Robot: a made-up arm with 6 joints.
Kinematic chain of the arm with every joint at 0, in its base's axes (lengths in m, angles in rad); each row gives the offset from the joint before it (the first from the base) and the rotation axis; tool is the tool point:
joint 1: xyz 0 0 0.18 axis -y
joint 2: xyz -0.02 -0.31 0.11 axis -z
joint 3: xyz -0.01 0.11 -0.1 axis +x
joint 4: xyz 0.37 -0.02 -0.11 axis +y
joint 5: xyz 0.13 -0.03 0 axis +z
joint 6: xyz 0 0.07 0.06 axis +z
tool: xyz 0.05 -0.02 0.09
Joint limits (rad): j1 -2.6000..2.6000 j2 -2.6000..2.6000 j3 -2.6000..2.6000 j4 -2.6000..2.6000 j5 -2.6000..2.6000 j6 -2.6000..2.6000
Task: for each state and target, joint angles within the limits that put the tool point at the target. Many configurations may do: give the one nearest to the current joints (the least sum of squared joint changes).
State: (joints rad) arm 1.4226 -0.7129 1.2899 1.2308 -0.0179 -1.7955
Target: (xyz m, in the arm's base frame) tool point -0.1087 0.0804 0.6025
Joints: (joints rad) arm 1.8912 -0.2464 1.4718 1.2338 -0.1120 -1.7034
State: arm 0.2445 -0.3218 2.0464 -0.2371 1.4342 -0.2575
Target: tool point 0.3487 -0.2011 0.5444
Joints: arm 0.7735 0.0235 2.0568 0.3823 1.1748 -0.3315
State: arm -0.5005 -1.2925 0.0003 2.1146 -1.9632 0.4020
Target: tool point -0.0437 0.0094 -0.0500
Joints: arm -0.5776 -1.7220 -0.4857 2.5848 -2.0577 0.3412
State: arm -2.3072 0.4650 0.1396 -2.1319 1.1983 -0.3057
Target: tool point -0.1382 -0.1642 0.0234
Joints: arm -1.8551 0.1944 0.5562 -2.2532 1.2019 -0.1139
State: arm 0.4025 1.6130 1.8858 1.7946 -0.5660 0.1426
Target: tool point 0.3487 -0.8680 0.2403
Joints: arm 0.1467 1.6635 1.6811 1.5173 -0.6832 0.2221
